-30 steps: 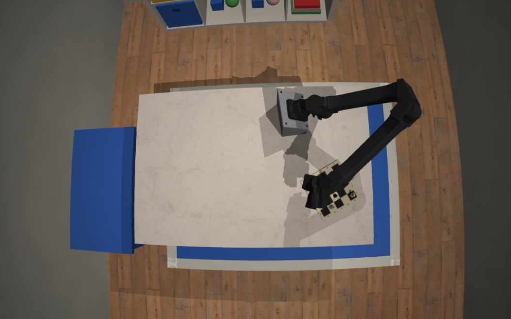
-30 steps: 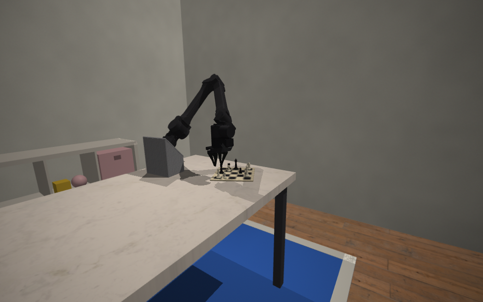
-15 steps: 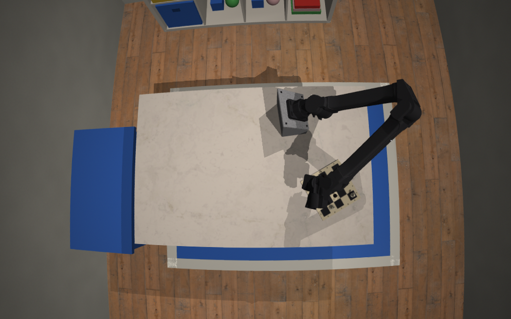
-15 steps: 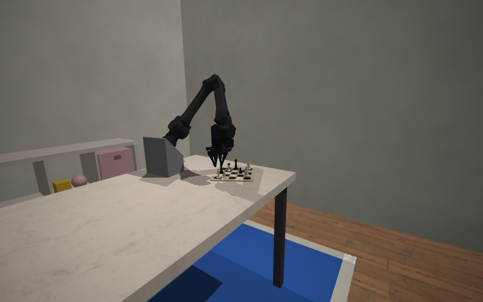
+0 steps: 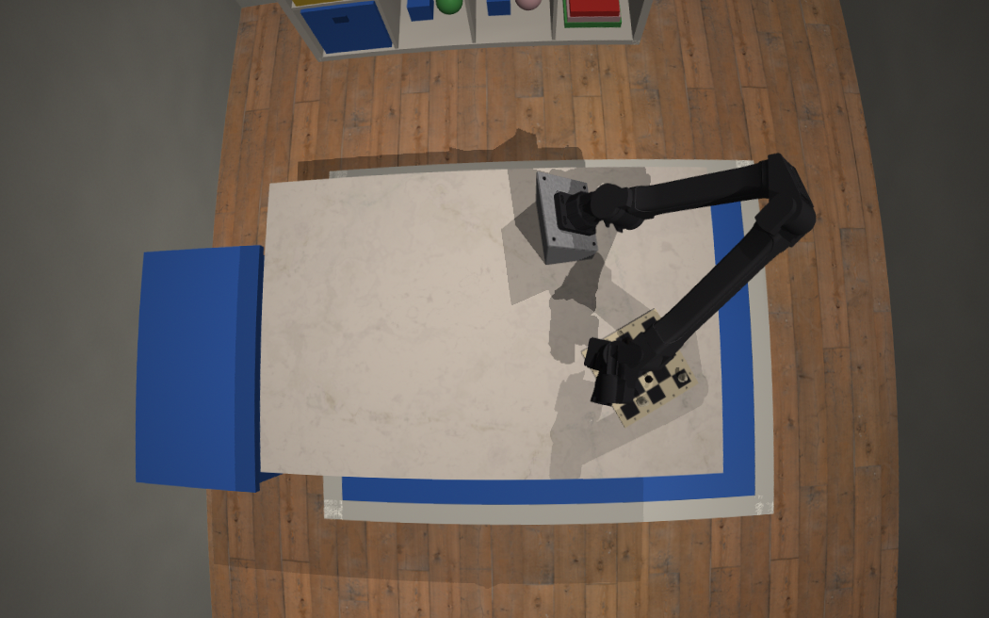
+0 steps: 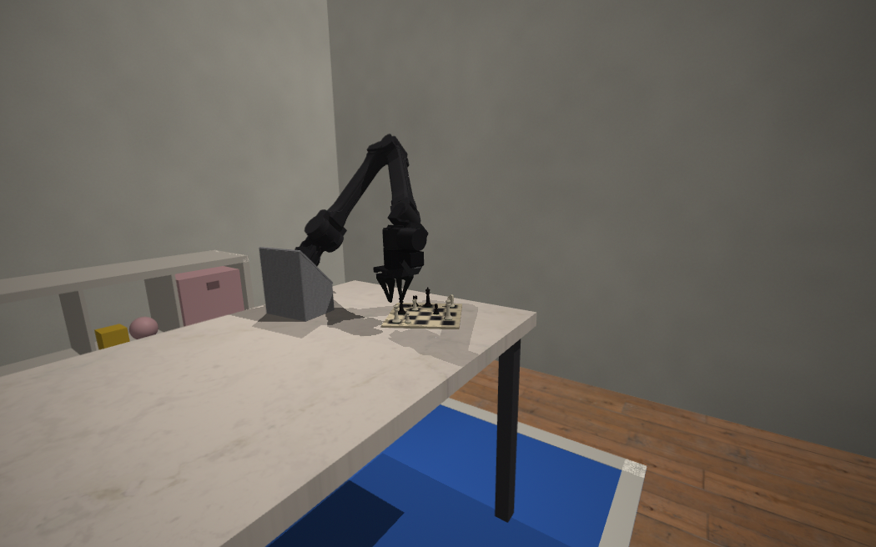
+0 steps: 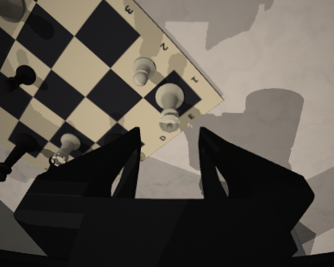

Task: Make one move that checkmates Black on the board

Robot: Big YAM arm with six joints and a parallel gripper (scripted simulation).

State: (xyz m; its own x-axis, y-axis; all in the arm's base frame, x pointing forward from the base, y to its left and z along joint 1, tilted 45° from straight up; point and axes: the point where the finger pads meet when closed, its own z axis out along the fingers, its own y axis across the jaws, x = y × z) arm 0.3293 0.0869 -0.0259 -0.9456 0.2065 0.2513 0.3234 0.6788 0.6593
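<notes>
My hand is 50 mm above the white rook. Also, from my hand: white pawn (30 mm ahead, 10 mm to the left, 60 mm below); then black pawn (60 mm ahead, 120 mm to the left, 60 mm below); then small chessboard (30 mm ahead, 100 mm to the left, 70 mm below).
</notes>
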